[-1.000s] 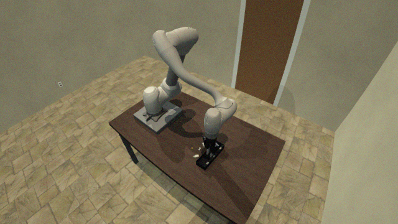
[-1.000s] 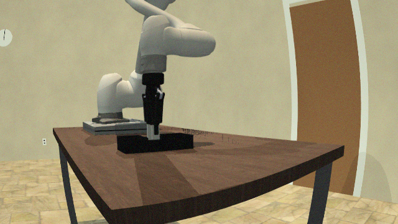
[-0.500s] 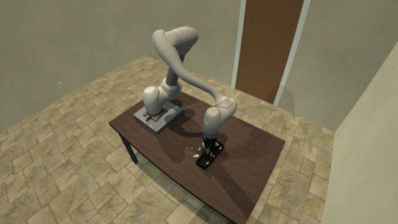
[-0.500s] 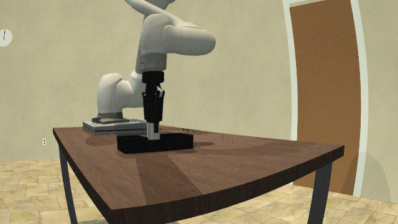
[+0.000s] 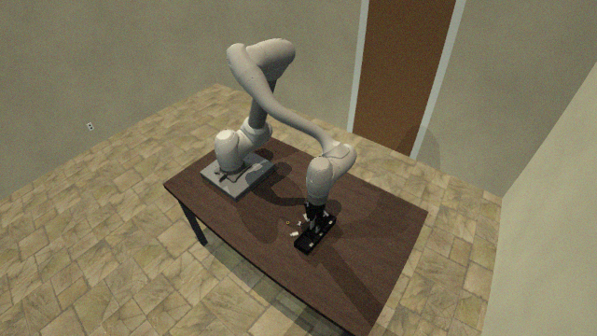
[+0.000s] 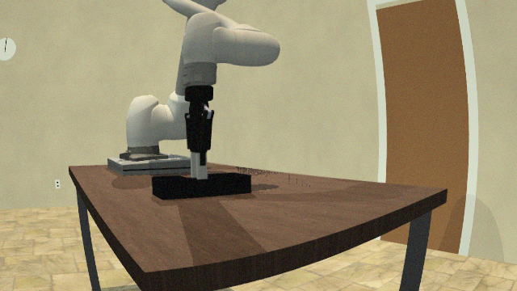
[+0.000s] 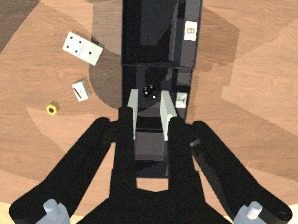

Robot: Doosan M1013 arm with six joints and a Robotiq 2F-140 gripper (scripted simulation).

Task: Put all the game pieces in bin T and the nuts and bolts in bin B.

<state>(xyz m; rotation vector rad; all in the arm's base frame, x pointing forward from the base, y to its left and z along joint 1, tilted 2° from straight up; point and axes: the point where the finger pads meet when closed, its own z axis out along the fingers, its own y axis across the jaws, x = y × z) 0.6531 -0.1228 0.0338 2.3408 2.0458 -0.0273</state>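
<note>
Right now my hand is 50 mm above the black bin and 10 mm short of it. The rest, counted from my hand: white domino (90 mm behind, 70 mm to the left, 70 mm below); then gold ring-shaped nut (150 mm behind, 70 mm below, 10 mm to the right); then dark piece (60 mm below).
</note>
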